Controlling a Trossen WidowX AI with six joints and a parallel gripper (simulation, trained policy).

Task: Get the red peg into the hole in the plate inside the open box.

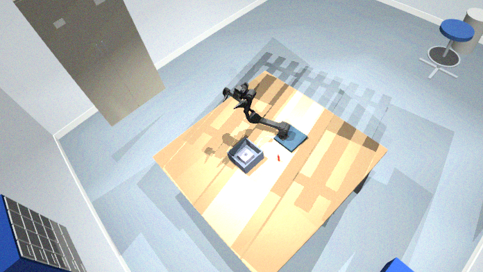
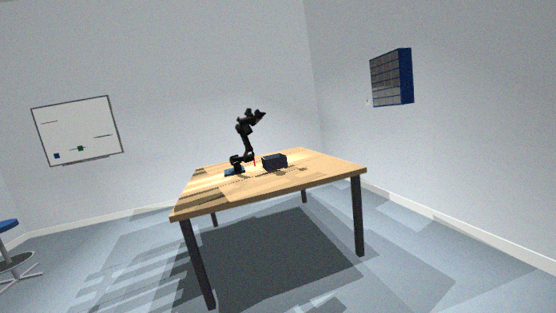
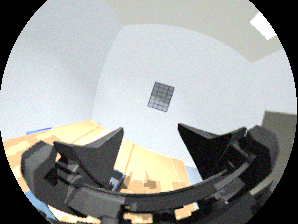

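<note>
Now: gripper tip 420 mm above the red peg, 310 mm to the right of it and 150 mm past it. Also, from my gripper tip: grey box 440 mm below, 150 mm to the left, 30 mm ahead; then plate 420 mm below, 150 mm to the left, 30 mm ahead.
</note>
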